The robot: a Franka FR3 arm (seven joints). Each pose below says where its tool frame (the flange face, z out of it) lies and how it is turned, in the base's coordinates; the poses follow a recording.
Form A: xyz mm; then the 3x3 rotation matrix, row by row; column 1 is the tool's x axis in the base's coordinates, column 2 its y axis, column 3 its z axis. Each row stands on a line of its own.
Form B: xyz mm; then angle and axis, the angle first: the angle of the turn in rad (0 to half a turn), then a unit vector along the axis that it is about. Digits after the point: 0 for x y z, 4 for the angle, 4 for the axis.
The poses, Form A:
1:
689, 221, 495
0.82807, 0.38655, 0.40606
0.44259, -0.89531, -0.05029
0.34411, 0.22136, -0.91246
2:
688, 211, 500
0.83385, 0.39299, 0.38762
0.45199, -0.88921, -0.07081
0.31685, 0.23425, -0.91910
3:
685, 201, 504
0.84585, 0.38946, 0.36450
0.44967, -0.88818, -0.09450
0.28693, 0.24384, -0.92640
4:
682, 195, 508
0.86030, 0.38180, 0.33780
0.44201, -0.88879, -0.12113
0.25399, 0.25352, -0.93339
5:
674, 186, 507
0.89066, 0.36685, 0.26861
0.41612, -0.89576, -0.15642
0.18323, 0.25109, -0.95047
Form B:
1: 689, 221, 495, 2.9990, 0.9558, 0.2180, 0.1972
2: 688, 211, 500, 2.9816, 0.9573, 0.2221, 0.1852
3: 685, 201, 504, 2.9645, 0.9604, 0.2202, 0.1709
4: 682, 195, 508, 2.9460, 0.9641, 0.2157, 0.1549
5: 674, 186, 507, 2.9304, 0.9720, 0.2037, 0.1175
